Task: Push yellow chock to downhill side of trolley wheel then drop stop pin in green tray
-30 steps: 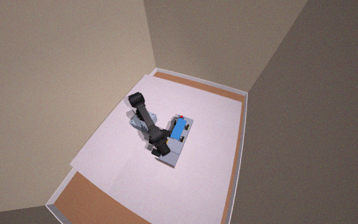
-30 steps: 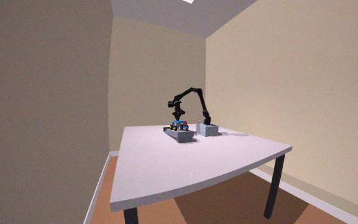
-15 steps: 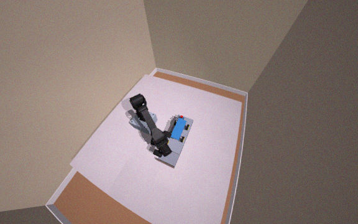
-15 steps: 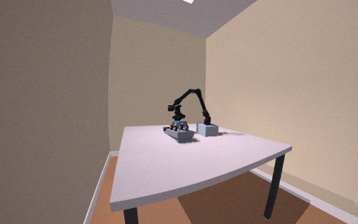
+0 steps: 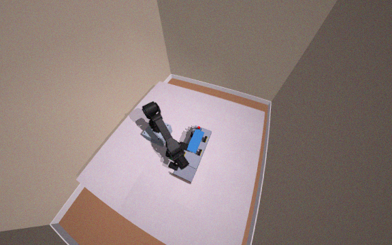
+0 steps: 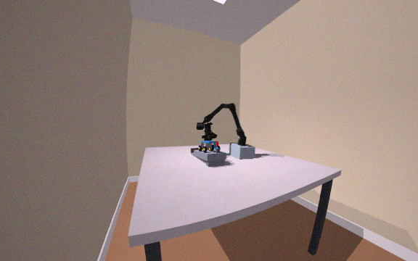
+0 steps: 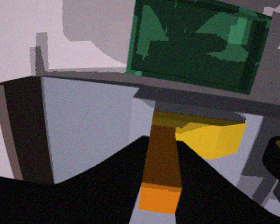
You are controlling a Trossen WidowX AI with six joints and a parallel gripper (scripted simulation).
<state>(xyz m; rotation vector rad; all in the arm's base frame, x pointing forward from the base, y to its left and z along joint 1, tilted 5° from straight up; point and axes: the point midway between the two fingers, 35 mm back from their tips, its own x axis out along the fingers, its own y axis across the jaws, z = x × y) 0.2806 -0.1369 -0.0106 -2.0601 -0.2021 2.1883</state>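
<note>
The red-headed stop pin lies 4 cm ahead of my gripper tip, 26 cm to the left of it and 5 cm above it. Round my gripper tip: yellow chock (2 cm to the left, 1 cm below); green tray (6 cm behind, 3 cm to the left, 10 cm below); blue trolley (6 cm ahead, 15 cm to the left, 3 cm above).
</note>
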